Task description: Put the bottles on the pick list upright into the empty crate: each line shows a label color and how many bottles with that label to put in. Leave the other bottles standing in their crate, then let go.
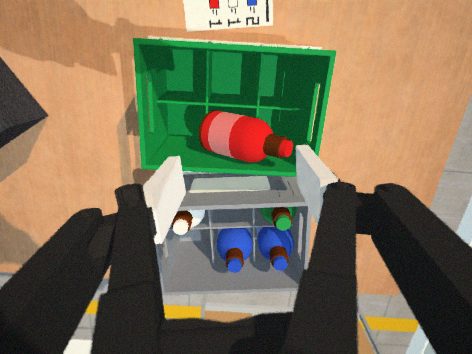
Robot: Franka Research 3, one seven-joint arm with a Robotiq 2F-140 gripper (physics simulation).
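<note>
The pick list at the top shows red 1, white 1, blue 2. The green crate holds a red bottle, which lies tilted over on its side across the near row, its neck toward the right. The grey crate below it holds two blue bottles, a green-capped bottle and a white-capped bottle, all standing. My gripper is open and empty, its fingertips above the edge where the two crates meet. The left finger partly hides the white-capped bottle.
A dark block stands on the wooden table at the left. The grey crate sits close against the near side of the green crate. Yellow floor markings show beyond the table's near edge.
</note>
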